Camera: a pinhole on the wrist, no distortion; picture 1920 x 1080 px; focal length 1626.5 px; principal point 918.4 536.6 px. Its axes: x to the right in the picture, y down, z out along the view. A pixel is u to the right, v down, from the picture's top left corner.
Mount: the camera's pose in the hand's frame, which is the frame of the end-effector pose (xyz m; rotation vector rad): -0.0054 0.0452 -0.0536 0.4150 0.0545 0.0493
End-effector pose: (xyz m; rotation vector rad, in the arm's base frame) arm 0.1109 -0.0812 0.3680 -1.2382 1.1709 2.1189
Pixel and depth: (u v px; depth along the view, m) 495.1 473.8 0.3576
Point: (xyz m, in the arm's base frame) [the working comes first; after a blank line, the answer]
In the camera's frame: -0.0931 -0.0138 0.3576

0.0943 0.2128 0.4469
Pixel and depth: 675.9 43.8 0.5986
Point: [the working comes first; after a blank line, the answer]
In the camera's frame: -0.0892 -0.1814 0.5986

0.1782 0.4768 0.3497
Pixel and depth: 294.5 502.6 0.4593
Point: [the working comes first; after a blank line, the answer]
In the camera's frame: -0.1762 -0.0096 0.4593

0.1136 0.3218 0.5178
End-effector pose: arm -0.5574 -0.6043 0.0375 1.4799 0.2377 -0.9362
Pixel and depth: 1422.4 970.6 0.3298
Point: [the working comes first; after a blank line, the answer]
In the camera's frame: 0.1022 0.0880 0.3298

-0.5956 -0.9009 0.0005
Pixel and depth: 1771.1 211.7 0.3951
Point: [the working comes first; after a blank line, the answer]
In the camera's frame: 0.2071 -0.0789 0.3951

-0.6298 -0.9041 -0.2043
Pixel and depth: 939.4 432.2 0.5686
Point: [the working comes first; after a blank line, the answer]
In the camera's frame: 0.0073 -0.0365 0.5686

-0.8532 -0.9905 -0.0842
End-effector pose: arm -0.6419 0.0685 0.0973 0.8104 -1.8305 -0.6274
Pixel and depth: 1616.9 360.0 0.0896
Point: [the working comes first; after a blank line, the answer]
In the camera's frame: 0.0385 -0.0097 0.0896

-0.6745 0.0417 0.1135
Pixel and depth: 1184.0 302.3 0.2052
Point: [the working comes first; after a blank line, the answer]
In the camera's frame: 0.0335 -0.0296 0.2052

-0.7500 0.0035 0.0321
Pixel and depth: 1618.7 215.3 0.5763
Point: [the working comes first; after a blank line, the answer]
In the camera's frame: 0.2481 -0.1138 0.5763

-1.0385 -0.3001 -0.0922
